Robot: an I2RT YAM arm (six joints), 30 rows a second.
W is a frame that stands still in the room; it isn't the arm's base.
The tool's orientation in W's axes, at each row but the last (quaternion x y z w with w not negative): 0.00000 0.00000 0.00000 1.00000; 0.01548 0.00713 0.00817 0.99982; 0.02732 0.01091 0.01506 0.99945; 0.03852 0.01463 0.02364 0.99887; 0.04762 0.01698 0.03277 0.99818; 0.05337 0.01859 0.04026 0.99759; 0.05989 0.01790 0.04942 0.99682; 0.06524 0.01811 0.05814 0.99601; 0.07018 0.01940 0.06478 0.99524; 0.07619 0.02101 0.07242 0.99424; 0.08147 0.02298 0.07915 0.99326; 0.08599 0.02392 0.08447 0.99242
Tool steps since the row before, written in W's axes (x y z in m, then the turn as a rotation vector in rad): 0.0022 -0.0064 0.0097 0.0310 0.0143 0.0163; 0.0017 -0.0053 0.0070 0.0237 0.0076 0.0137; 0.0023 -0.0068 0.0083 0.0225 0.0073 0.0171; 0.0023 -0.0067 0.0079 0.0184 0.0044 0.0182; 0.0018 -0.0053 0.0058 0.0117 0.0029 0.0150; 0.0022 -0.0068 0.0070 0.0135 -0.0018 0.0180; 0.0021 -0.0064 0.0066 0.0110 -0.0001 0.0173; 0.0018 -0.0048 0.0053 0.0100 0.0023 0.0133; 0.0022 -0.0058 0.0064 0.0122 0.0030 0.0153; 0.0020 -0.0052 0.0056 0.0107 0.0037 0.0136; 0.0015 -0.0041 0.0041 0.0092 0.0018 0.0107; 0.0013 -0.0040 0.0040 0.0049 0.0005 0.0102
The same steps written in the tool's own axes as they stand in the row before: 0.0022 -0.0064 0.0097 0.0310 0.0143 0.0163; 0.0015 -0.0051 0.0072 0.0236 0.0076 0.0138; 0.0019 -0.0064 0.0087 0.0223 0.0076 0.0172; 0.0018 -0.0062 0.0085 0.0181 0.0049 0.0184; 0.0013 -0.0048 0.0063 0.0114 0.0036 0.0151; 0.0014 -0.0062 0.0078 0.0127 -0.0009 0.0186; 0.0012 -0.0057 0.0074 0.0104 0.0009 0.0176; 0.0011 -0.0042 0.0059 0.0098 0.0029 0.0133; 0.0012 -0.0051 0.0072 0.0120 0.0036 0.0153; 0.0010 -0.0045 0.0064 0.0107 0.0042 0.0134; 0.0007 -0.0035 0.0048 0.0090 0.0021 0.0108; 0.0005 -0.0034 0.0047 0.0046 0.0015 0.0103
